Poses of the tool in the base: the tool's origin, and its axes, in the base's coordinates. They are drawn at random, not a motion.
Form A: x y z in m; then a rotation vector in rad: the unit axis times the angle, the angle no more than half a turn.
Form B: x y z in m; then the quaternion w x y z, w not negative. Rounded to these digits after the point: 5 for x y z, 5 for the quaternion.
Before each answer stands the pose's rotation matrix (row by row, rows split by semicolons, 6 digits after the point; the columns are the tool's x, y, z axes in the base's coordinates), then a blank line. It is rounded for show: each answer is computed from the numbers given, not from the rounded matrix.
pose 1, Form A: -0.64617 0.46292 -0.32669 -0.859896 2.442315 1.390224
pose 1, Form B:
-0.810057 -0.576565 -0.106679; -0.386096 0.387571 0.837089; -0.441290 0.719279 -0.536564

-0.64617 0.46292 -0.32669 0.10118 -0.29109 0.82677 0.47062
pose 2, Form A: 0.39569 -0.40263 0.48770 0.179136 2.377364 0.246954
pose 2, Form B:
-0.725576 0.058803 0.685625; 0.198468 0.971886 0.126679; -0.658900 0.227990 -0.716848

0.39569 -0.40263 0.48770 0.36382 0.06962 0.92389 0.09597
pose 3, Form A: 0.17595 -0.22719 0.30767 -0.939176 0.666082 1.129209
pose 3, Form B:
0.311452 -0.950184 -0.012192; 0.448975 0.135833 0.883160; -0.837508 -0.280536 0.468914

0.17595 -0.22719 0.30767 0.69213 -0.42033 0.29811 0.50538
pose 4, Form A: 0.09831 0.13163 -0.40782 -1.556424 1.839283 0.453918
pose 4, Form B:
-0.057571 -0.961364 0.269193; -0.725741 0.225461 0.649975; -0.685555 -0.157945 -0.710681

0.09831 0.13163 -0.40782 0.33809 -0.59742 0.70599 0.17423
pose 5, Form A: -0.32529 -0.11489 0.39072 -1.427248 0.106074 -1.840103
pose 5, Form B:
-0.055990 0.524900 0.849321; -0.619018 -0.685681 0.382959; 0.783379 -0.504303 0.363313

-0.32529 -0.11489 0.39072 0.39422 -0.56267 0.04182 -0.72543
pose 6, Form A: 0.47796 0.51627 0.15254 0.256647 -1.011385 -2.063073
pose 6, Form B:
-0.654485 0.576945 -0.488656; -0.739642 -0.354552 0.572033; 0.156778 0.735817 0.658782

0.47796 0.51627 0.15254 0.40303 0.10159 -0.40036 -0.81667
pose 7, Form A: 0.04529 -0.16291 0.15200 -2.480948 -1.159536 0.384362
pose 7, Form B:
0.623379 0.674979 -0.394718; 0.777107 -0.590730 0.217123; -0.086618 -0.442088 -0.892779

0.04529 -0.16291 0.15200 0.18700 -0.88132 -0.41191 0.13654
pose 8, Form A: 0.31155 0.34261 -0.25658 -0.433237 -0.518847 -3.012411
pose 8, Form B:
-0.959172 0.100066 0.264528; -0.005803 -0.942082 0.335332; 0.282762 0.320106 0.904200

0.31155 0.34261 -0.25658 0.02714 -0.14028 -0.16800 -0.97538
